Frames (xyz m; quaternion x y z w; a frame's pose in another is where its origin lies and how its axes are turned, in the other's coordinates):
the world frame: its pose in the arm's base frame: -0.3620 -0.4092 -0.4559 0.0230 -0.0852 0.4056 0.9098
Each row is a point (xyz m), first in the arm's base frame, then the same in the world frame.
Working: the arm's base frame: its pose in the world frame: 0.6172 -0.0069 0.3540 -0.0230 0.0852 -0.4056 0.9098

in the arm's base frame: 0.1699 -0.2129 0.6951
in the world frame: 0.6932 -0.2945 1.0388
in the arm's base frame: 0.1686 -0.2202 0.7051
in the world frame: 0.6887 -0.2987 1.0496
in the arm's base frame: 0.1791 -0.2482 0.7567
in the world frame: 0.6840 -0.3267 1.1021
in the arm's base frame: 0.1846 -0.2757 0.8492
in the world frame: 0.6835 -0.3517 1.1954
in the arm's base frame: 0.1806 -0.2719 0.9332
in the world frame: 0.6983 -0.3485 1.2782
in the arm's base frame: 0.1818 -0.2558 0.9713
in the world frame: 0.7175 -0.3396 1.3138
